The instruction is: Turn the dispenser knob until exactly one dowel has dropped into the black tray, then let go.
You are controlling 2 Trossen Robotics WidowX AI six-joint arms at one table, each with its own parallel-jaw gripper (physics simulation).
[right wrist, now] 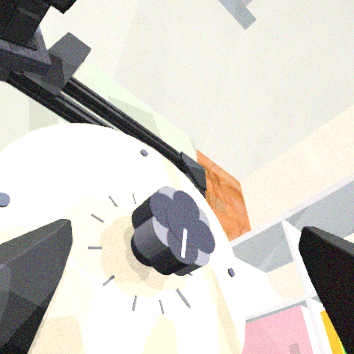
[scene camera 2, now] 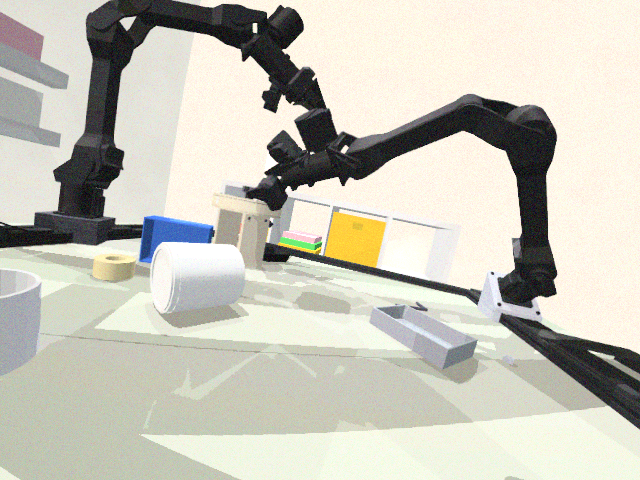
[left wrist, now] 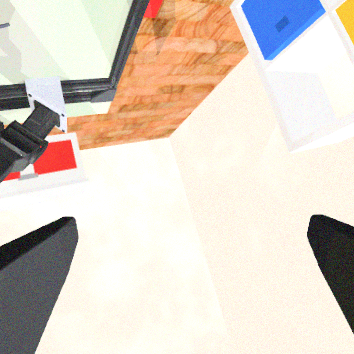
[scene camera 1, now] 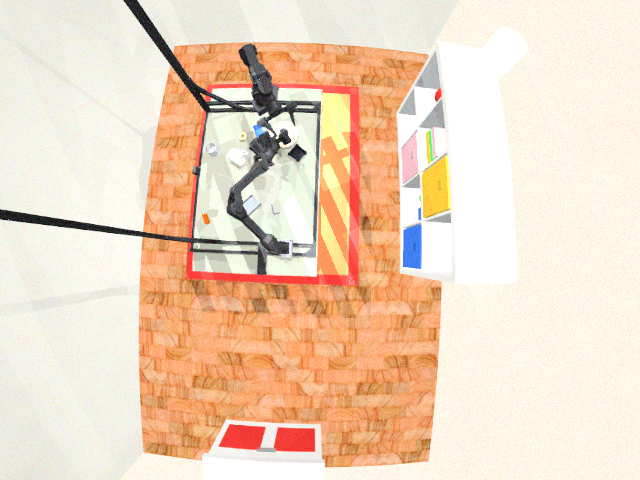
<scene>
left gripper: open, holds nothing
a white cylinder: on the table
a tape roll: on the table
a grey tray: on the table
a blue bin: on the table
</scene>
